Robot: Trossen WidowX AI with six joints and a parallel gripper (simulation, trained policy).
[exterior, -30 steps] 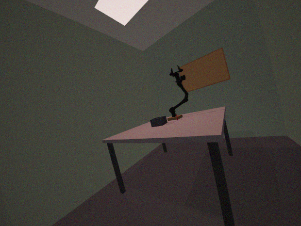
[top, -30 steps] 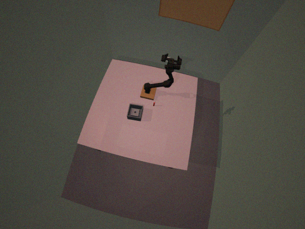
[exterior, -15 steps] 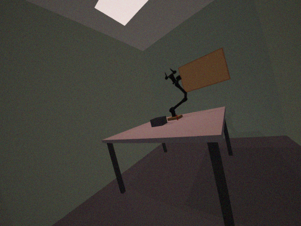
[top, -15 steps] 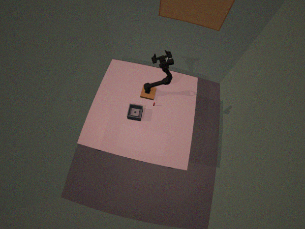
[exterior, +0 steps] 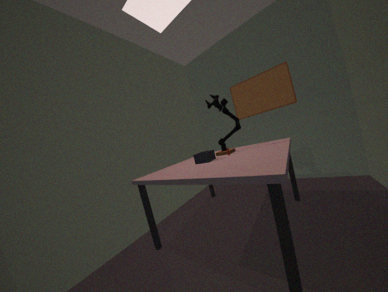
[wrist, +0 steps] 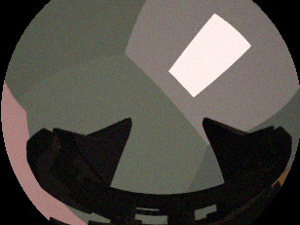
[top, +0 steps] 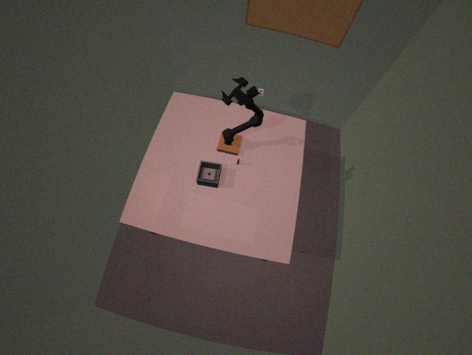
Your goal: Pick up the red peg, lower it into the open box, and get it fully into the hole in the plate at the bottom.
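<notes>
Right now the red peg is 660 mm below my gripper tip, 160 mm to the left of it and 120 mm ahead of it. Round my gripper tip: dark box: 670 mm below, 300 mm ahead, 30 mm to the right; grey plate: 650 mm below, 300 mm ahead, 30 mm to the right.
</notes>
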